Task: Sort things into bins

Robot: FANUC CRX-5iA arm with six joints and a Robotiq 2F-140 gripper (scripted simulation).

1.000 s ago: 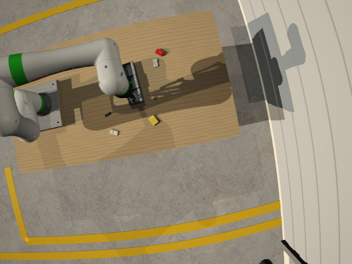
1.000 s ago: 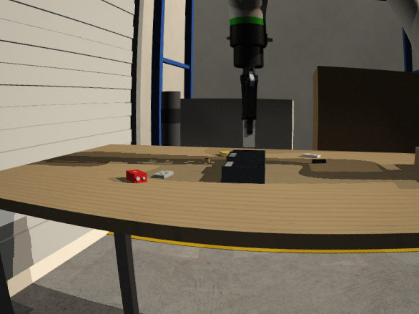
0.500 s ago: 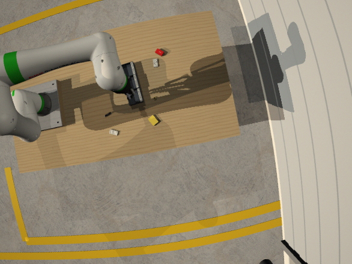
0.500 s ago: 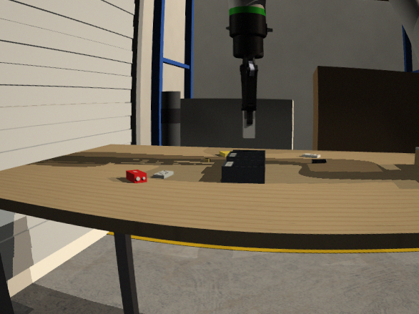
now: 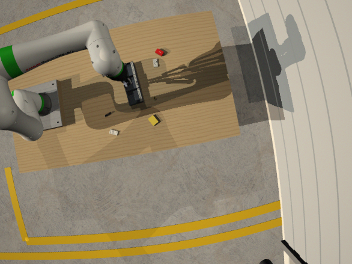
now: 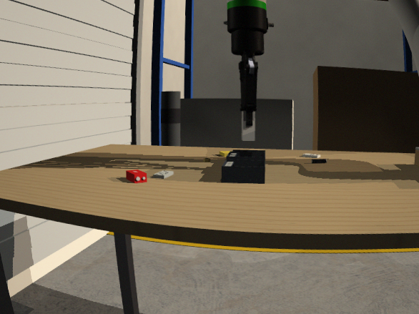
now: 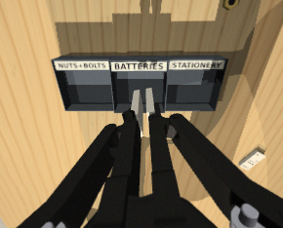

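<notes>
My gripper is now 80 mm above the black three-part bin and 10 mm to the right of it. Also, from my hand: yellow pad 240 mm to the right, 100 mm below, 60 mm ahead; then nut 120 mm to the right, 110 mm ahead, 100 mm below; then black piece 190 mm behind, 120 mm to the right, 100 mm below.
</notes>
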